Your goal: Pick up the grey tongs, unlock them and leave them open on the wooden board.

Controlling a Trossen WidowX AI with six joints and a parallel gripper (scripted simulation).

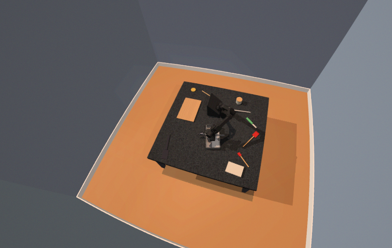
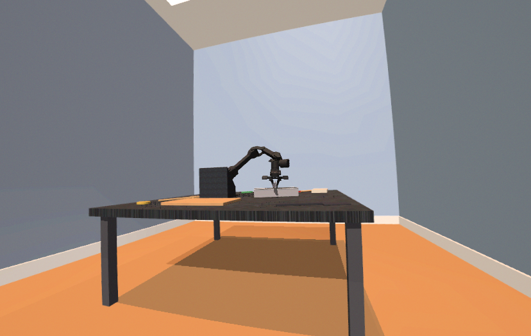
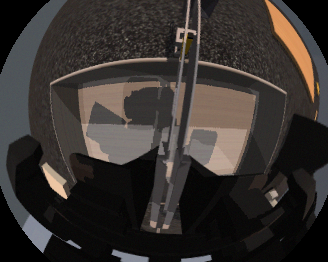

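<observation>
My gripper tip is now 20 mm above the roasting tin. From my gripper tip the other things lie so: wooden board (290 mm behind, 450 mm to the right, 40 mm below); green-handled tool (360 mm behind, 400 mm to the left, 40 mm below); pale board (280 mm ahead, 360 mm to the left, 30 mm below).
</observation>
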